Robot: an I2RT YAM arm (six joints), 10 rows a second.
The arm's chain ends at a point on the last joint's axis. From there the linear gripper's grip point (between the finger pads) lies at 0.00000 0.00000 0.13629 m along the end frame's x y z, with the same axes.
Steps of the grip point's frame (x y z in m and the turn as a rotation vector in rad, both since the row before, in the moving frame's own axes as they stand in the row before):
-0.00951, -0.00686, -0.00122, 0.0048, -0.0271, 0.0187
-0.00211, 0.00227, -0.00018, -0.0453, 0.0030, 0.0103
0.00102, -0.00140, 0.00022, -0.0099, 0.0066, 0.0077
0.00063, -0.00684, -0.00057, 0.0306, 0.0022, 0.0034
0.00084, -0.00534, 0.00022, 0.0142, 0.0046, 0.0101
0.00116, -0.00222, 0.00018, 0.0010, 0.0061, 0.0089
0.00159, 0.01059, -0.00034, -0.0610, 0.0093, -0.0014
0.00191, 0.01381, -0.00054, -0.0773, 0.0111, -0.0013
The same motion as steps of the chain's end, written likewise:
-0.00582, -0.00617, -0.00117, 0.0048, -0.0271, 0.0187
-0.00249, -0.00390, -0.00004, -0.0453, 0.0030, 0.0103
0.00013, -0.00275, 0.00023, -0.0099, 0.0066, 0.0077
0.00032, -0.00267, -0.00051, 0.0306, 0.0022, 0.0034
0.00020, -0.00341, 0.00024, 0.0142, 0.0046, 0.0101
0.00033, -0.00209, 0.00018, 0.0010, 0.0061, 0.0089
0.00032, 0.00228, -0.00008, -0.0610, 0.0093, -0.0014
0.00039, 0.00329, -0.00012, -0.0773, 0.0111, -0.0013

